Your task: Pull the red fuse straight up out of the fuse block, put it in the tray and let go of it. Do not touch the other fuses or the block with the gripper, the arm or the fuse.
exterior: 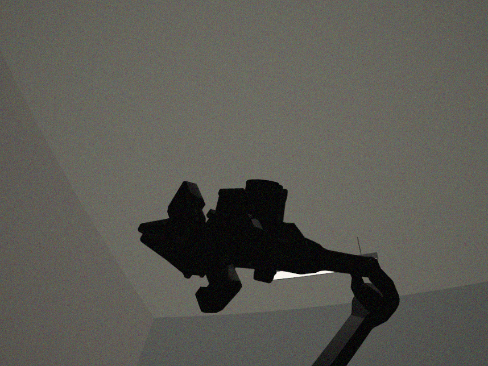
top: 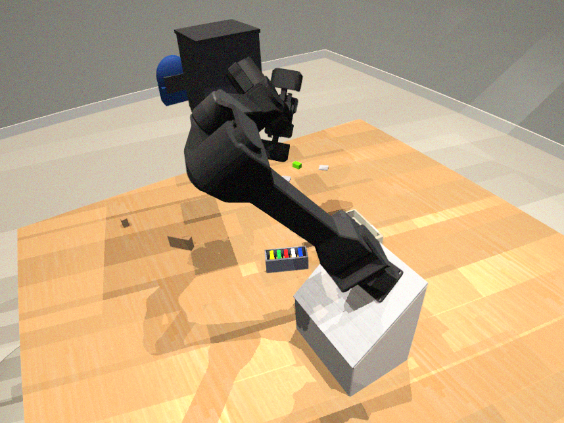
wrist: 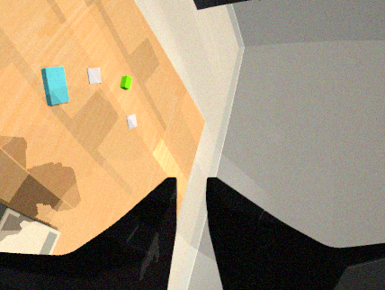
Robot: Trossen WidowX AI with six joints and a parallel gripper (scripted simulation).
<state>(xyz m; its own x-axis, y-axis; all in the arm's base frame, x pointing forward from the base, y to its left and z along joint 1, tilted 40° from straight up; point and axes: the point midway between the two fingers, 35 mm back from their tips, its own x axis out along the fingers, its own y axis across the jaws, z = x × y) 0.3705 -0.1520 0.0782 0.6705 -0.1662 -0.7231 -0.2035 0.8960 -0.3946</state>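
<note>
Right now the red fuse is 29 cm below my gripper tip, 12 cm behind it and 9 cm to the left of it. Also, from my gripper tip: tray: 31 cm below, 13 cm behind, 10 cm to the right.
</note>
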